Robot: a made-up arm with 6 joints. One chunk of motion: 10 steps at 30 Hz.
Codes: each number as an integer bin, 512 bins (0 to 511) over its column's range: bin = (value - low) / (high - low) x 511, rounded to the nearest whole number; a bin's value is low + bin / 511 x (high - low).
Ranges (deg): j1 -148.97..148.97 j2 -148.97..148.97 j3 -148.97..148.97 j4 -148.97..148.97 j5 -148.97..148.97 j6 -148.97..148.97
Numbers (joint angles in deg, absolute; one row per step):
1: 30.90 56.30 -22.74 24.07 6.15 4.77
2: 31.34 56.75 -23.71 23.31 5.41 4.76
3: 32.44 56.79 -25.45 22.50 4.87 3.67
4: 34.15 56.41 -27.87 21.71 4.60 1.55
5: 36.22 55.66 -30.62 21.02 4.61 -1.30
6: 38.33 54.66 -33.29 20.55 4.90 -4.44
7: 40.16 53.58 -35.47 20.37 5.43 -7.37
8: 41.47 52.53 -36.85 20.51 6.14 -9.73
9: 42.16 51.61 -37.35 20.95 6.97 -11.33
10: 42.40 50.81 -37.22 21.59 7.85 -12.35
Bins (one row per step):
1: 308 352 216 297 266 264
2: 309 353 215 295 265 264
3: 311 353 212 294 264 262
4: 314 352 208 293 263 258
5: 318 351 203 292 263 253
6: 321 349 198 291 264 248
7: 324 347 195 290 265 243
8: 327 346 192 291 266 239
9: 328 344 191 291 267 236
10: 328 343 192 293 269 234

